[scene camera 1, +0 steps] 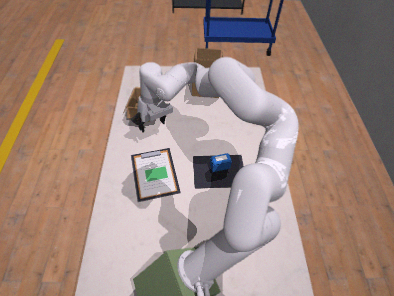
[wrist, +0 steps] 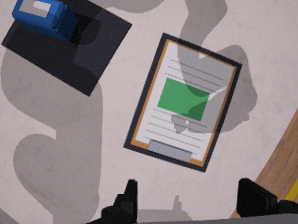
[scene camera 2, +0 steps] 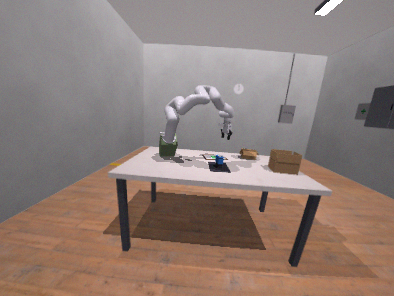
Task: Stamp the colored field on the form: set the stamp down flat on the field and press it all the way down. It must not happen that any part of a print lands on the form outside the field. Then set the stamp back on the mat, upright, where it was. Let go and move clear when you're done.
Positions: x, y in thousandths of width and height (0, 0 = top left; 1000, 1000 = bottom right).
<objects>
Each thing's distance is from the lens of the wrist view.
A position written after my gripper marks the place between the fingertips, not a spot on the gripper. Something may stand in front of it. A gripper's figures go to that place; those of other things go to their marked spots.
my gripper (wrist: 633, 877): 0.15 m
clipboard (wrist: 633, 404): 0.35 m
</objects>
